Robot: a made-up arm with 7 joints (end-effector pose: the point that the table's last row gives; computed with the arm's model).
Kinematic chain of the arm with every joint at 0, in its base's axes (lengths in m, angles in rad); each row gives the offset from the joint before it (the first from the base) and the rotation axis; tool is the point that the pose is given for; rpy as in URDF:
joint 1: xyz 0 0 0.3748 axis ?
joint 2: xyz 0 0 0 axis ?
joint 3: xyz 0 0 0.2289 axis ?
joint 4: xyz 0.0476 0 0 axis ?
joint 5: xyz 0.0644 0 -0.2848 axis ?
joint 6: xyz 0 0 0 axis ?
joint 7: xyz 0.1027 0 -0.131 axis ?
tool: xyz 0 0 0 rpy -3.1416 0 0
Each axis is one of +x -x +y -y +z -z.
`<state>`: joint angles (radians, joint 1 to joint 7).
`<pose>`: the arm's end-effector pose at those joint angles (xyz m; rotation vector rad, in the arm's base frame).
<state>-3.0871 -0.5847 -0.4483 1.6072 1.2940 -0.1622 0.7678</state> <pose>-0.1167 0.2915 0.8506 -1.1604 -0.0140 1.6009</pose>
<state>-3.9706 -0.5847 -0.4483 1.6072 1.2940 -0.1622 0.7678</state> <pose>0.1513 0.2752 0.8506 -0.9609 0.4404 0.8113</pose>
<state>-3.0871 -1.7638 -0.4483 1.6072 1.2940 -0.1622 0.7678</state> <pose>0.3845 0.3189 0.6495 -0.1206 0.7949 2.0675</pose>
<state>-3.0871 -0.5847 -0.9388 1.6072 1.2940 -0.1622 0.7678</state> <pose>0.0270 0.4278 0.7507 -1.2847 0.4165 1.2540</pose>
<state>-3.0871 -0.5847 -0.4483 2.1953 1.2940 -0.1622 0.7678</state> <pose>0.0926 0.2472 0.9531 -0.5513 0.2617 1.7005</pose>
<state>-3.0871 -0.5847 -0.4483 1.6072 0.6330 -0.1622 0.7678</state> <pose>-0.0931 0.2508 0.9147 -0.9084 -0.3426 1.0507</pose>
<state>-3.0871 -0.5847 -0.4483 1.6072 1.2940 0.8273 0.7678</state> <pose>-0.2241 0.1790 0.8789 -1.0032 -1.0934 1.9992</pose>
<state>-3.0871 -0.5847 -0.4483 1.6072 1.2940 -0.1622 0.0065</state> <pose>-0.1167 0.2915 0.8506 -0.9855 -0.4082 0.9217</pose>
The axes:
joint 1: +z
joint 2: +y
joint 3: +z
joint 4: -y
joint 5: -z
joint 6: +y
joint 7: -z

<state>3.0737 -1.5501 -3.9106 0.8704 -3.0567 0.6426 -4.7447</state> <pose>-0.0294 -0.2987 0.0641 1.8677 1.6305 -0.8080</pose>
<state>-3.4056 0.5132 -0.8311 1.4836 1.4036 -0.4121 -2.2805</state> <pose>-0.1764 0.4682 0.5379 -0.1845 -2.3018 -1.9298</pose>
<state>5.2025 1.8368 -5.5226 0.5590 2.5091 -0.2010 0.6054</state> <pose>0.0054 0.2022 0.2012 -0.4941 -1.8507 -1.4503</pose>
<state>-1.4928 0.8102 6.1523 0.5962 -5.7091 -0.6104 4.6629</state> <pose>-0.1131 -0.3211 0.1410 2.6248 -0.6521 -0.4574</pose>
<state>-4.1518 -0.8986 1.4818 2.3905 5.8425 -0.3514 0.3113</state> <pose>0.1378 -0.5315 0.7328 1.0778 -0.0337 0.1599</pose>
